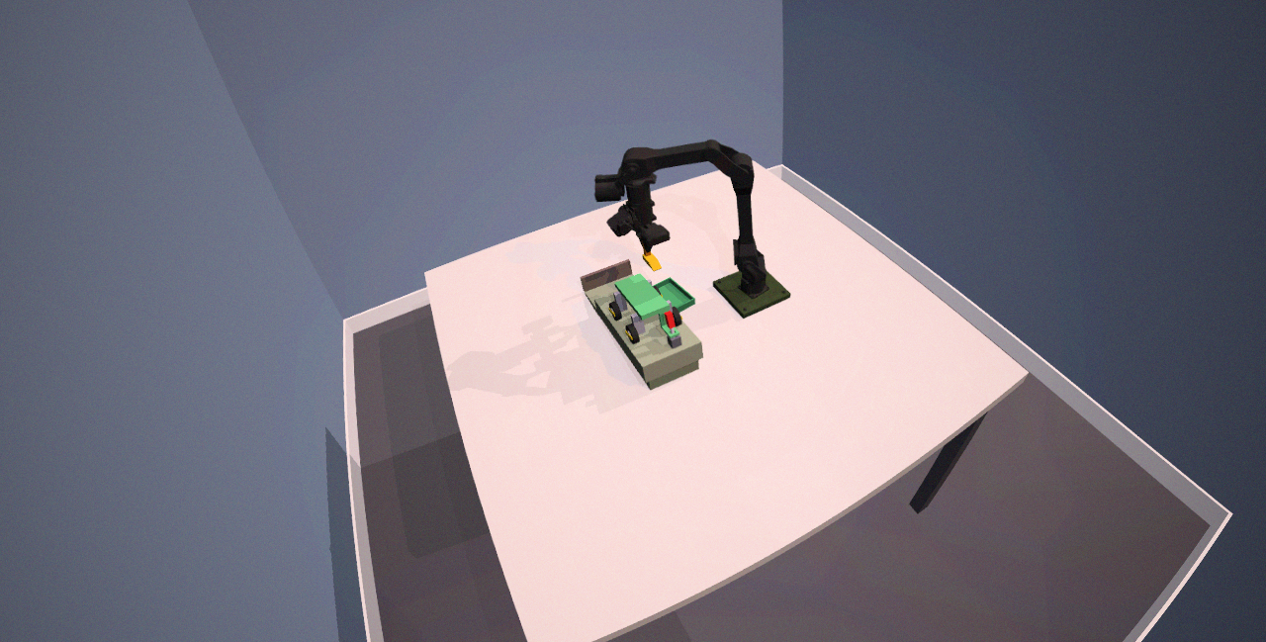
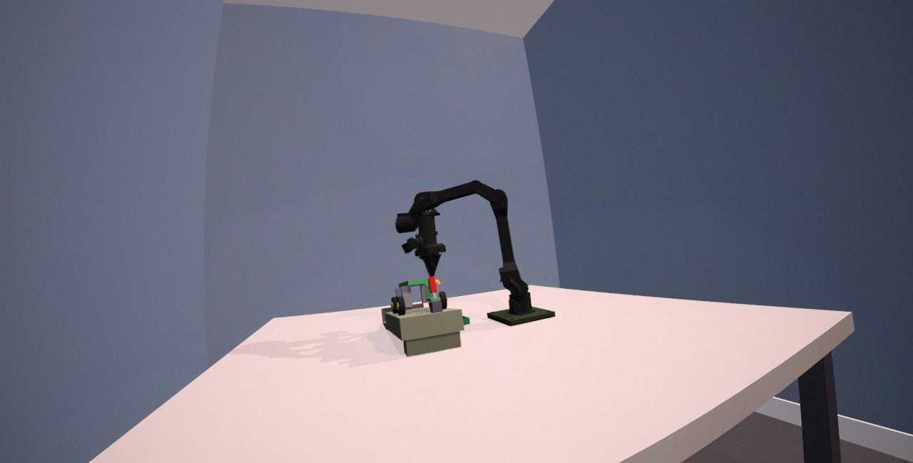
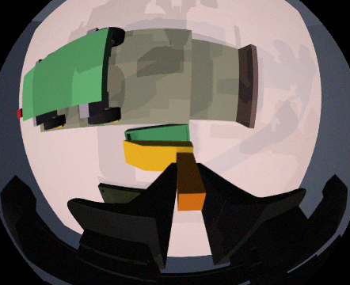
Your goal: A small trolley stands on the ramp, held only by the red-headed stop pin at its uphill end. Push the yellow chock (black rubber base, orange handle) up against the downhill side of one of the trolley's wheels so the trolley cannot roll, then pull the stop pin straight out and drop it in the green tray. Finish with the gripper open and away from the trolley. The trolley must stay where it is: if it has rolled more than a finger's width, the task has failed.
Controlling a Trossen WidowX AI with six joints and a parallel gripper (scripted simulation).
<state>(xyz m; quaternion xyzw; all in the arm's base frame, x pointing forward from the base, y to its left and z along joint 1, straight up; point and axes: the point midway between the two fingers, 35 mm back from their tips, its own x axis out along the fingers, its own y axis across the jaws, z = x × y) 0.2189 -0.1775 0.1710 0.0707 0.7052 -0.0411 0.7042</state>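
My gripper tip is now 110 mm short of the red-headed stop pin, 250 mm to the right of it and 20 mm above it. The rest, counted from my gripper tip: green tray 30 mm behind, 50 mm to the left, 160 mm below; then green trolley 110 mm ahead, 140 mm to the left, 40 mm below; then yellow chock 20 mm to the left, 10 mm below.
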